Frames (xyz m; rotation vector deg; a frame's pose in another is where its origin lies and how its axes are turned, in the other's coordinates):
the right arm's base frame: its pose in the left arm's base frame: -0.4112 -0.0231 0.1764 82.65 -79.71 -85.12
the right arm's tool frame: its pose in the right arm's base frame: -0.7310 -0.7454 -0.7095 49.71 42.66 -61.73
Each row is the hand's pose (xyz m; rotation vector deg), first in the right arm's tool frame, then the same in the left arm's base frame.
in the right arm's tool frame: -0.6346 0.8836 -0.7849 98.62 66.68 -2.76
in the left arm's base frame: -0.1484 -0.0529 0.6646 -66.73 33.07 -71.00
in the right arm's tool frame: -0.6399 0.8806 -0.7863 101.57 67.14 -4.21
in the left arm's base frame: -0.1512 -0.0485 0.6680 -63.85 31.30 -71.44
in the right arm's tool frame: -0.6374 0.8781 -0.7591 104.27 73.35 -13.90
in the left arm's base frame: -0.1554 -0.0408 0.6420 -60.20 21.84 -77.41
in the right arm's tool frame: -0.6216 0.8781 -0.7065 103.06 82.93 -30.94
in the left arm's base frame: -0.1564 -0.0346 0.5875 -57.90 5.90 -86.43
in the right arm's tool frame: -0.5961 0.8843 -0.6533 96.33 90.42 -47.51
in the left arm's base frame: -0.1522 -0.0376 0.5284 -59.08 -9.74 -93.75
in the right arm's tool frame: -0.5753 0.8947 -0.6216 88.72 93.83 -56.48
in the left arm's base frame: -0.1479 -0.0476 0.4906 -62.55 -18.78 -97.62
